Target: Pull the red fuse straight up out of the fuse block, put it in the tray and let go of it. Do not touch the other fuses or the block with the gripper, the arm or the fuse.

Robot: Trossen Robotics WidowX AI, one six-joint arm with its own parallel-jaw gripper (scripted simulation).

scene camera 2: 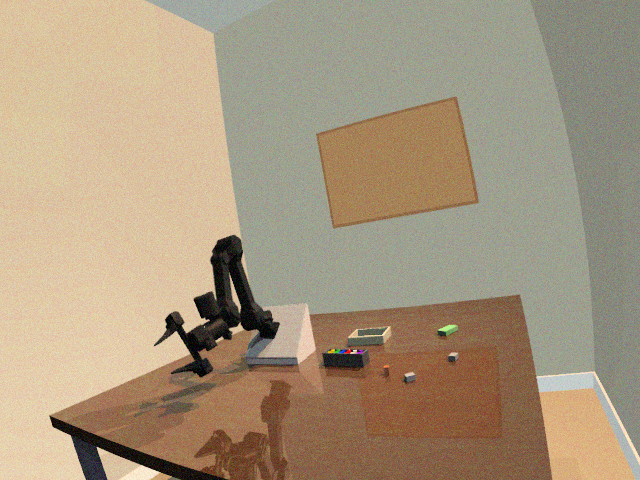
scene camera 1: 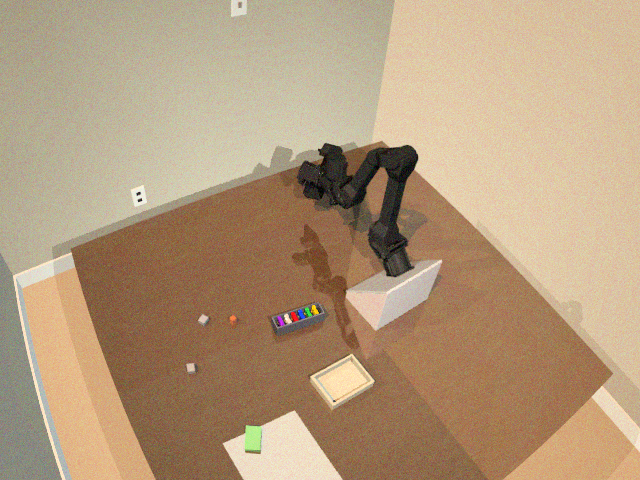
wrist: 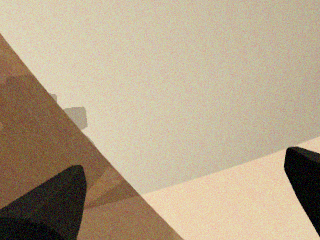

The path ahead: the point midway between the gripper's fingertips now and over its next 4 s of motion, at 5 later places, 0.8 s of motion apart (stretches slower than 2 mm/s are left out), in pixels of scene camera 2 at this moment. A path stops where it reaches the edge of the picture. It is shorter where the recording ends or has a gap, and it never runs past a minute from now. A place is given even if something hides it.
My gripper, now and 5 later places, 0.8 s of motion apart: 162,359; 276,406; 347,343; 346,344; 347,350; 347,353
